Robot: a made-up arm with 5 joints. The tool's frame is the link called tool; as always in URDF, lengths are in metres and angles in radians. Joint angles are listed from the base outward.
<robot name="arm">
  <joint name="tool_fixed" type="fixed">
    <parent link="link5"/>
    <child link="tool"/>
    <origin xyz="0.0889 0.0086 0.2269" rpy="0 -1.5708 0"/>
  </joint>
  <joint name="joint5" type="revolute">
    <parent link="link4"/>
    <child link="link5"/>
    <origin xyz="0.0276 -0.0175 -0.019"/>
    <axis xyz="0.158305 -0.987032 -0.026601"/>
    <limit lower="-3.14" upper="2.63"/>
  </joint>
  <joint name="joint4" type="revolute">
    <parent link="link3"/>
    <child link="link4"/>
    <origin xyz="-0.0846 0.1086 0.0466"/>
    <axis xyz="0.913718 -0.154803 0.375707"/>
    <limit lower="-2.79" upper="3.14"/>
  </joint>
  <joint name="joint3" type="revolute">
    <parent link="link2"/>
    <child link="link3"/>
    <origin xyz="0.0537 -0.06 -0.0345"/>
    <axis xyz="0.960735 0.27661 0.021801"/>
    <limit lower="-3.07" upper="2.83"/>
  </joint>
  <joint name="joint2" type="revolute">
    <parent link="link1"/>
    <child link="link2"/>
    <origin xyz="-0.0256 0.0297 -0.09"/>
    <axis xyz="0 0 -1"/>
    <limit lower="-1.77" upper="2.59"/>
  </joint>
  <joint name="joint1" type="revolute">
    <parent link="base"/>
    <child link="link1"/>
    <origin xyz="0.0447 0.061 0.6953"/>
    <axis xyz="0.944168 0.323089 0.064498"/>
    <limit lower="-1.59" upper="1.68"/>
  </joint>
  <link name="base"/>
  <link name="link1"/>
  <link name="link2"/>
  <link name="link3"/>
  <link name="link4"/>
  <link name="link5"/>
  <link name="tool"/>
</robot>
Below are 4 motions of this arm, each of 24 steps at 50 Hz.
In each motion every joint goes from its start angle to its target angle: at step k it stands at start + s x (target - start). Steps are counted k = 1, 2, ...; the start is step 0. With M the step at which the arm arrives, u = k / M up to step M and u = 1 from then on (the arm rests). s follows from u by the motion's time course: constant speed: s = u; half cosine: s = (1 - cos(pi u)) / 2; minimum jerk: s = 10 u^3 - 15 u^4 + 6 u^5.
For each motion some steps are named. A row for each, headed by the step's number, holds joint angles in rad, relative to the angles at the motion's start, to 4 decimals.
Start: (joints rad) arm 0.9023 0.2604 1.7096 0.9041 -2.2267
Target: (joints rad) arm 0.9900 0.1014 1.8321 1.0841 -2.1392
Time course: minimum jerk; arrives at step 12
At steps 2, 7, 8, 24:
2: 0.0031 -0.0056 0.0043 0.0064 0.0031
7: 0.0573 -0.1039 0.0800 0.1176 0.0572
8: 0.0693 -0.1256 0.0968 0.1422 0.0691
24: 0.0877 -0.1590 0.1225 0.1800 0.0875

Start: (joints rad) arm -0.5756 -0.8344 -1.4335 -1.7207 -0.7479
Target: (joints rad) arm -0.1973 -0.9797 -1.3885 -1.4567 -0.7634
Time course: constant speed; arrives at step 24
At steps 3, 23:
3: 0.0473 -0.0182 0.0056 0.0330 -0.0019
23: 0.3625 -0.1392 0.0431 0.2530 -0.0149

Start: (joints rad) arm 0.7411 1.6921 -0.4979 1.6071 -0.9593
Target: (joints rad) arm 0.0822 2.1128 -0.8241 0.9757 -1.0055
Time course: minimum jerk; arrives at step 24
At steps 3, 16, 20, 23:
3: -0.0106 0.0068 -0.0052 -0.0101 -0.0007
16: -0.5206 0.3324 -0.2577 -0.4989 -0.0365
20: -0.6355 0.4058 -0.3146 -0.6090 -0.0446
23: -0.6585 0.4204 -0.3260 -0.6310 -0.0462

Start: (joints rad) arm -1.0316 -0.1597 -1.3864 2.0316 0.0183
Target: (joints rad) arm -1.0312 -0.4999 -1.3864 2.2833 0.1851
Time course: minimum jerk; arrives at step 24
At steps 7, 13, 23, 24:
7: 0.0001 -0.0518 0.0000 0.0383 0.0254
13: 0.0002 -0.1966 0.0000 0.1454 0.0964
23: 0.0004 -0.3400 0.0000 0.2515 0.1667
24: 0.0004 -0.3402 0.0000 0.2517 0.1668

